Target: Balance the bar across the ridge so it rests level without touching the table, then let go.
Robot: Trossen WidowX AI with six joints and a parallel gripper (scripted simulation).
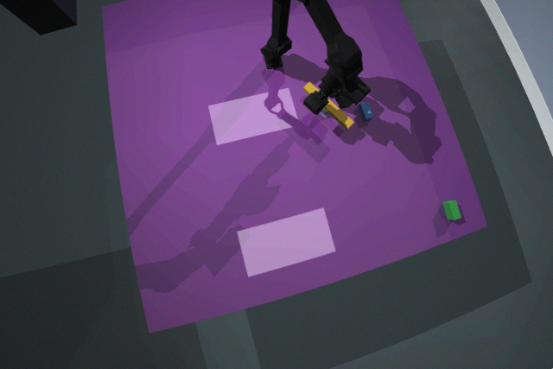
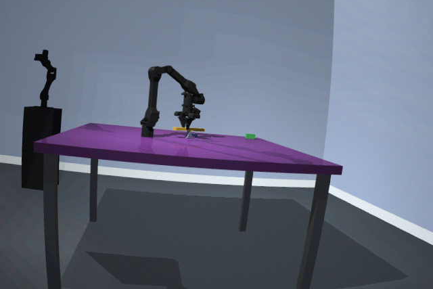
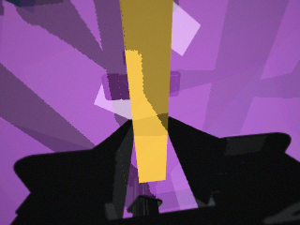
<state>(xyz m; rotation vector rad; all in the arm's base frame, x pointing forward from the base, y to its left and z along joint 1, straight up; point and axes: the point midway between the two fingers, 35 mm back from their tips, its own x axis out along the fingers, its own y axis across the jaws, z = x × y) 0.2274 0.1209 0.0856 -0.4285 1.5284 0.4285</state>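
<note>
Now: the yellow bar 2 cm ahead of my gripper tip and 1 cm to the left of it. Also, from my gripper tip: grey ridge (2 cm ahead, 1 cm to the left, 1 cm below); then green block (51 cm ahead, 38 cm to the left, 3 cm below); then blue block (17 cm to the left, 6 cm ahead, 4 cm below).
</note>
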